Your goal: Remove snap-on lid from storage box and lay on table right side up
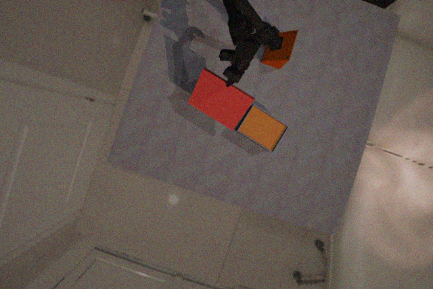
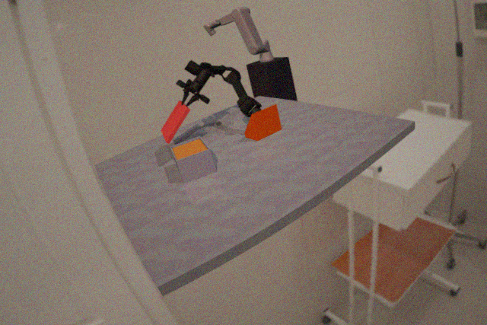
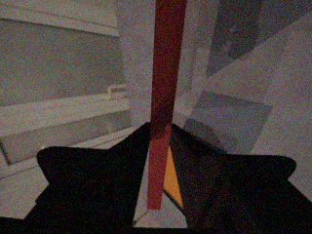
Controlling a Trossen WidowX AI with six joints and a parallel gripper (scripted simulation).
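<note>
Now: the red lid 6 cm ahead of my gripper tip, 5 cm below it and 2 cm to the right of it. Round my gripper tip: grey storage box 21 cm to the left, 18 cm below, 13 cm ahead.
</note>
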